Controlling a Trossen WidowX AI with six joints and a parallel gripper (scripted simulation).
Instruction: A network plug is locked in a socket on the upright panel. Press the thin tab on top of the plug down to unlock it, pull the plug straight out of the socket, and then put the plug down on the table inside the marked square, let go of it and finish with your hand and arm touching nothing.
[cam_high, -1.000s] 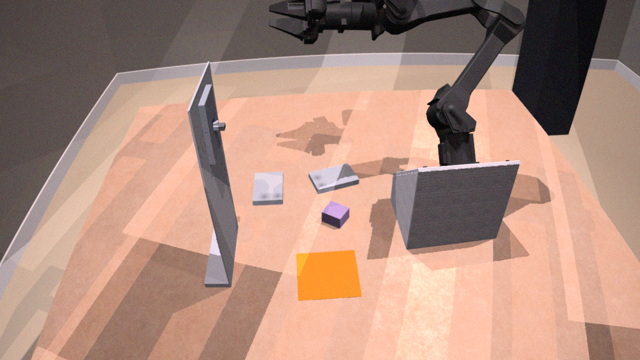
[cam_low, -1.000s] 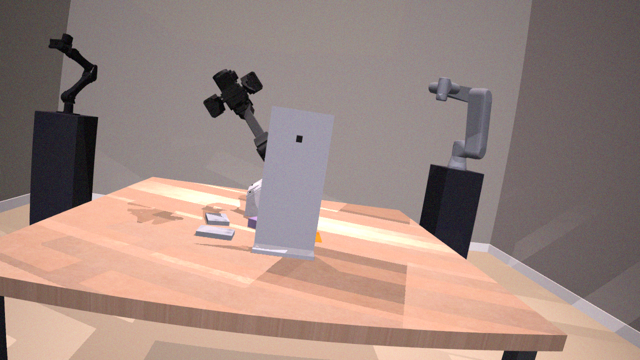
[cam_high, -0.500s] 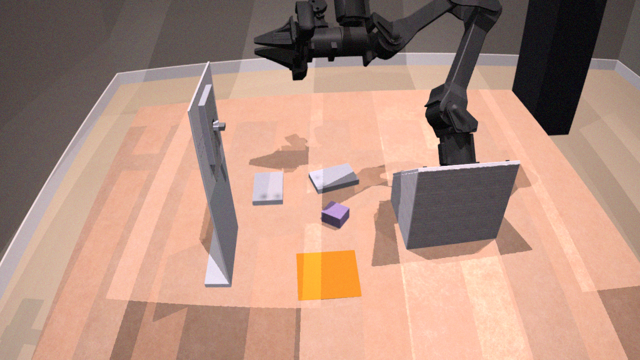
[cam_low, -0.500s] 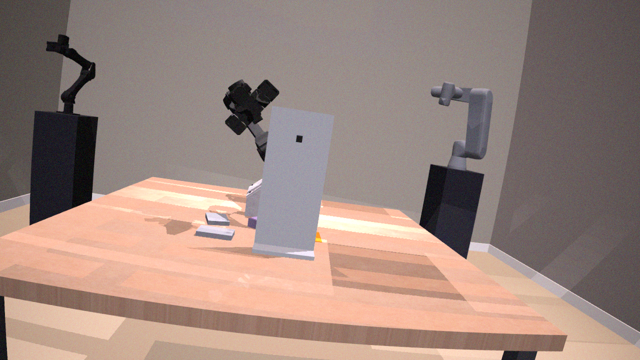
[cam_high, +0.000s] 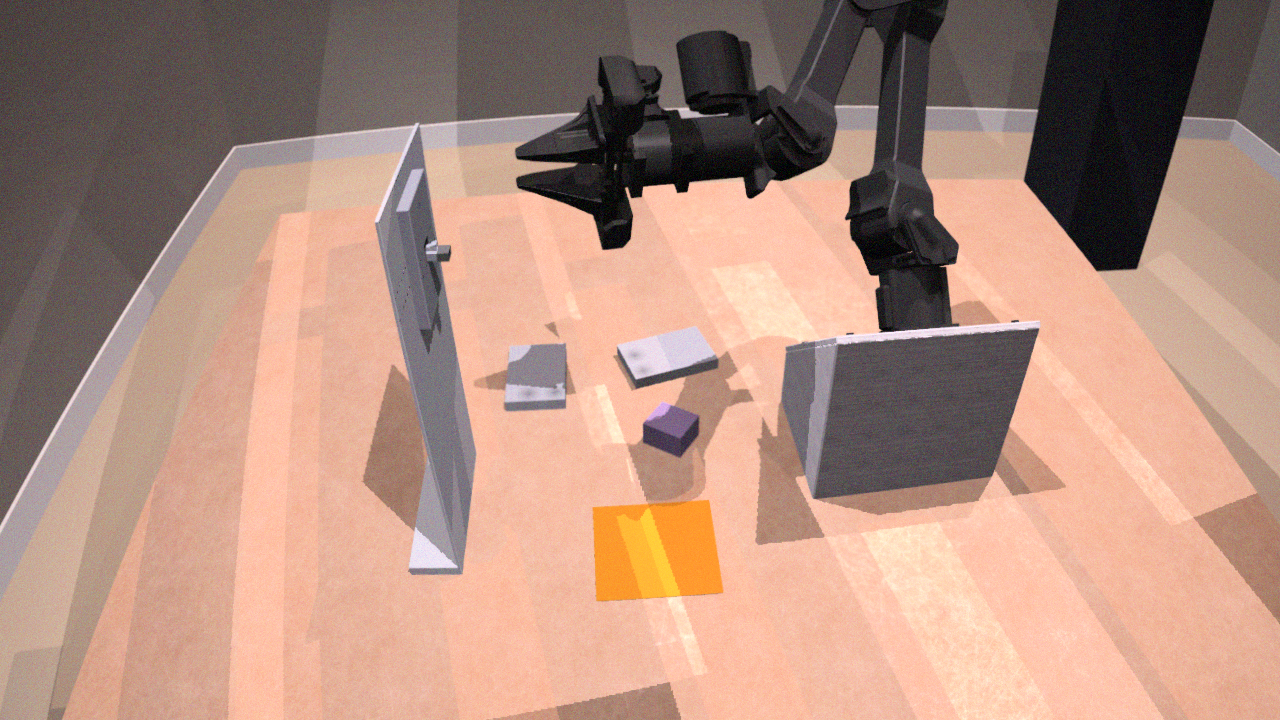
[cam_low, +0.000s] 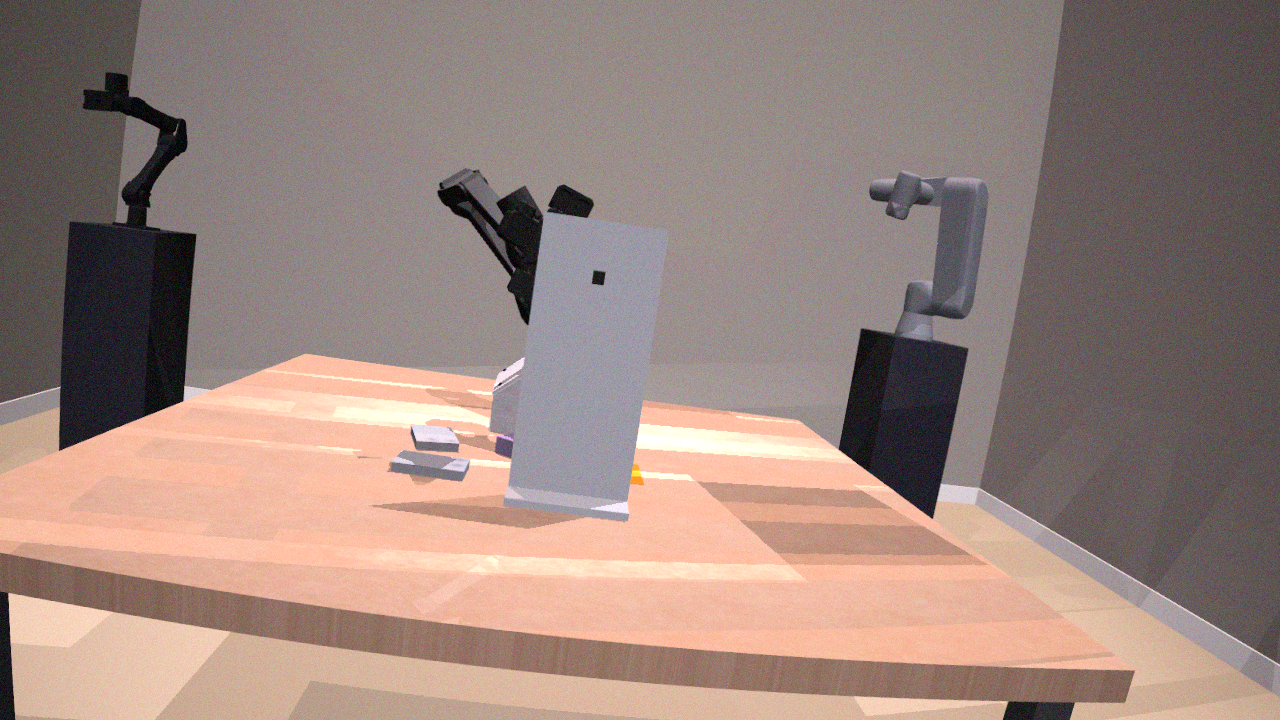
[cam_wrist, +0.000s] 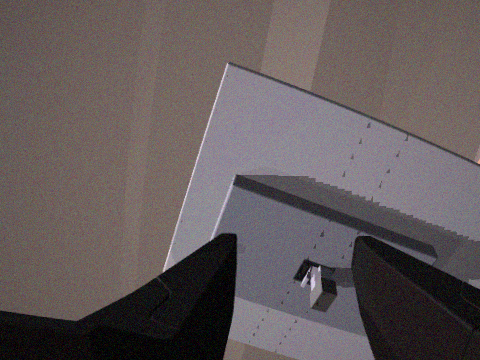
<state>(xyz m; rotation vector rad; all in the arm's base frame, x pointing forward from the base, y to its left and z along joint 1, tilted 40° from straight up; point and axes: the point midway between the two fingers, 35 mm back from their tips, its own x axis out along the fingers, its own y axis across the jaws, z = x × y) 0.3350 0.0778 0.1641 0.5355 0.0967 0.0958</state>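
Now: the grey network plug 7 cm ahead of my gripper tip, 6 cm to the left of it and 4 cm below it. Also, from my gripper tip: grey panel: 10 cm ahead, 6 cm to the left, 17 cm below; then orange marked square: 10 cm behind, 13 cm to the left, 35 cm below.
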